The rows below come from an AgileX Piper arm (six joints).
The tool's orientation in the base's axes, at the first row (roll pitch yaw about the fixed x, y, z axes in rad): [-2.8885, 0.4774, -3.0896]
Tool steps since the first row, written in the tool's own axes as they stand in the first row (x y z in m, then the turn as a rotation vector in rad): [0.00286, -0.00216, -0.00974, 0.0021, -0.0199, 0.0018]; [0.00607, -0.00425, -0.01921, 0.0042, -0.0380, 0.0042]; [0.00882, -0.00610, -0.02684, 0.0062, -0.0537, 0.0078]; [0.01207, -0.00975, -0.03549, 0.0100, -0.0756, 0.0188]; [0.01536, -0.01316, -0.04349, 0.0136, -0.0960, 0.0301]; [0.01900, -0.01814, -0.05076, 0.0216, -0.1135, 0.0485]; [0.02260, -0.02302, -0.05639, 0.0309, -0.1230, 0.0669]
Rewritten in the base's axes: [-0.00713, -0.00002, 0.00754, -0.0023, -0.0199, 0.0019]; [-0.01444, -0.00006, 0.01467, -0.0043, -0.0381, 0.0029]; [-0.02049, -0.00025, 0.02038, -0.0054, -0.0543, 0.0024]; [-0.02756, -0.00199, 0.02714, -0.0052, -0.0783, -0.0039]; [-0.03436, -0.00364, 0.03327, -0.0045, -0.1008, -0.0108]; [-0.04123, -0.00700, 0.03895, -0.0043, -0.1224, -0.0264]; [-0.04732, -0.01064, 0.04323, -0.0048, -0.1363, -0.0444]
